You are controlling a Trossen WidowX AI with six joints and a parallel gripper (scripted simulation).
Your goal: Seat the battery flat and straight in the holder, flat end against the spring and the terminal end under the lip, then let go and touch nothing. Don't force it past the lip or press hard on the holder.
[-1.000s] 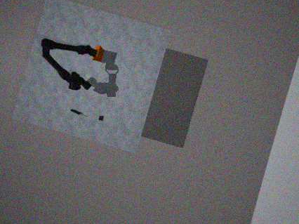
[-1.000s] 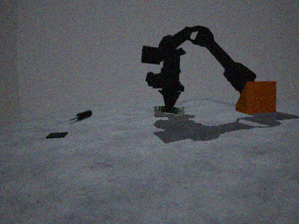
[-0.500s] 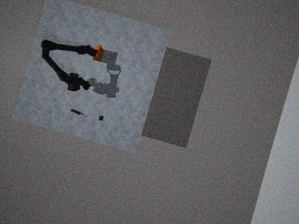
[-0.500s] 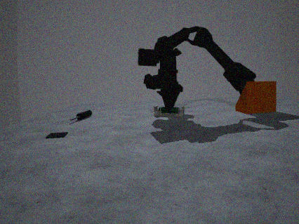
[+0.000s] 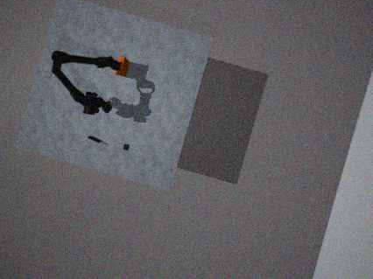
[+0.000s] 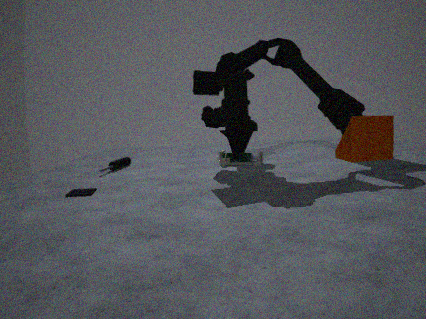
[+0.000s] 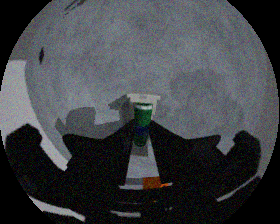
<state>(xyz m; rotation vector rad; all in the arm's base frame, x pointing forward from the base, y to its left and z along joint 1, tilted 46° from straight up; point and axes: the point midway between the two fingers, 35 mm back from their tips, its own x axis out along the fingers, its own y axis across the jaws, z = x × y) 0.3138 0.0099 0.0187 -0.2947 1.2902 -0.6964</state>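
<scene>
Now: the battery 1 cm above my gripper tip. The rest, counted from my gripper tip: black screwdriver: 30 cm ahead, 4 cm to the left; then flat black chip: 27 cm ahead, 26 cm to the left, 1 cm below.
</scene>
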